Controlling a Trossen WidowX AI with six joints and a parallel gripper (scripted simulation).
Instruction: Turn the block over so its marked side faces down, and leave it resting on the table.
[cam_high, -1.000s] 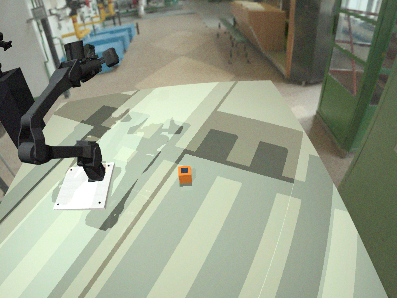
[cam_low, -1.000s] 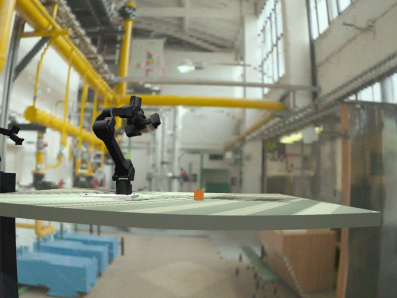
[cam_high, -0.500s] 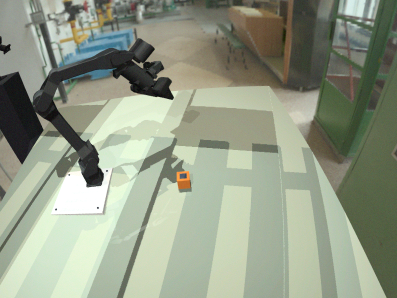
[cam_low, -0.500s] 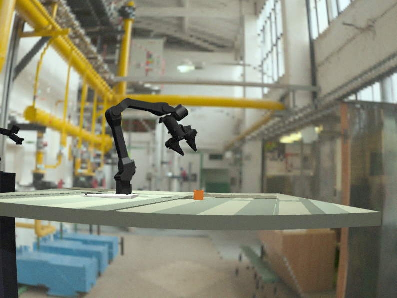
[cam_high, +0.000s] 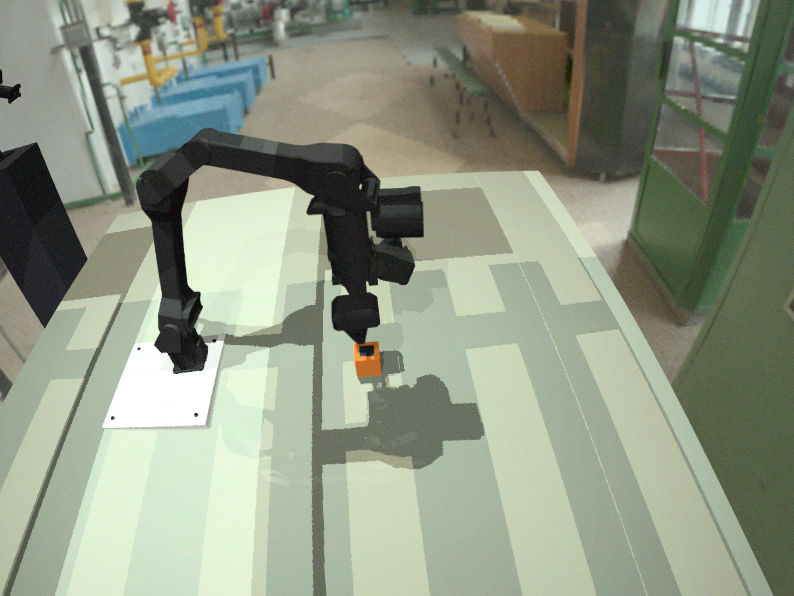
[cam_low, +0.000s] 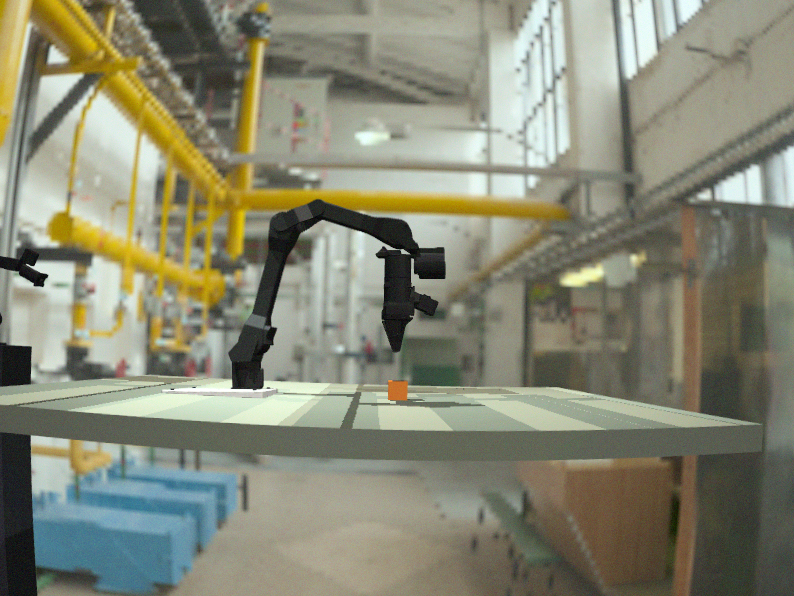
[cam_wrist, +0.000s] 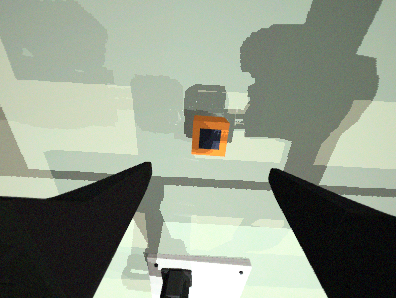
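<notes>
The block lies 7 cm below my gripper tip.
</notes>
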